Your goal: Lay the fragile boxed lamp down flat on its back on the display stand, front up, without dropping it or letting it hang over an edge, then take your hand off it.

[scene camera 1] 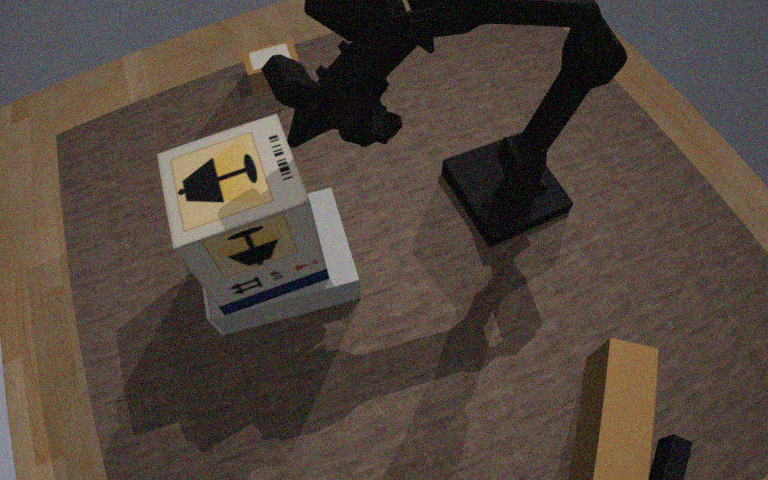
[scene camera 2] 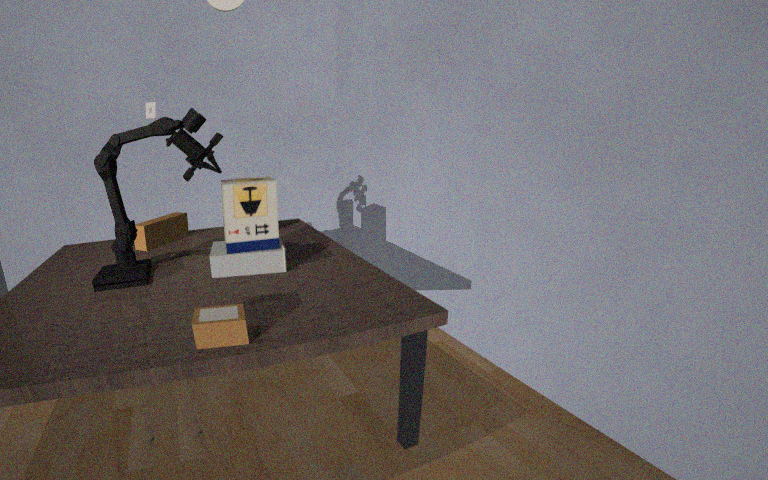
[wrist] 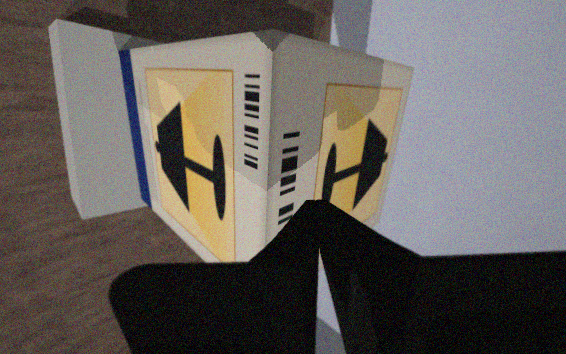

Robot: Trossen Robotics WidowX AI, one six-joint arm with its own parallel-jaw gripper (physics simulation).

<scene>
The gripper (scene camera 1: pixel 290 145) is shut, with nothing in its grasp. Also in view: a boxed lamp (scene camera 1: pixel 240 219). Further things: a display stand (scene camera 1: pixel 343 285).
The boxed lamp is seen too in scene camera 2 (scene camera 2: pixel 250 206) and in the wrist view (wrist: pixel 232 134). The gripper shows as well in scene camera 2 (scene camera 2: pixel 221 172) and in the wrist view (wrist: pixel 315 209). The display stand shows as well in scene camera 2 (scene camera 2: pixel 222 264) and in the wrist view (wrist: pixel 102 172).
</scene>
